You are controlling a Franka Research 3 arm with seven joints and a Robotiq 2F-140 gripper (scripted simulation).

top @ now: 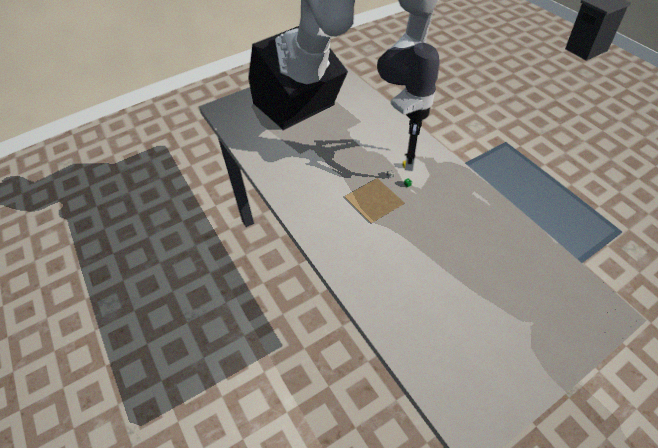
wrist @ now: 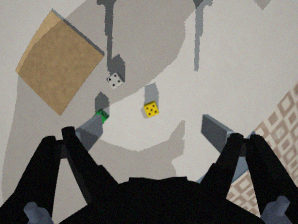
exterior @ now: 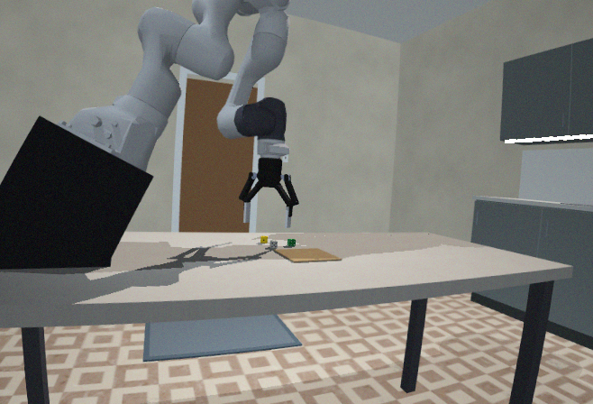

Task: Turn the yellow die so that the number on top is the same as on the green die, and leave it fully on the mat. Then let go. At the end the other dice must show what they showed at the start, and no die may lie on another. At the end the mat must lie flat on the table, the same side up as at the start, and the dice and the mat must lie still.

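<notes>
My gripper is now 50 mm above the yellow die, 10 mm to the left of it and 10 mm past it. The rest, counted from my hand: green die: 70 mm ahead, 50 mm to the right, 50 mm below; then tan mat: 180 mm to the right, 90 mm ahead, 60 mm below; then white die: 80 mm to the right, 50 mm below, 10 mm ahead.
</notes>
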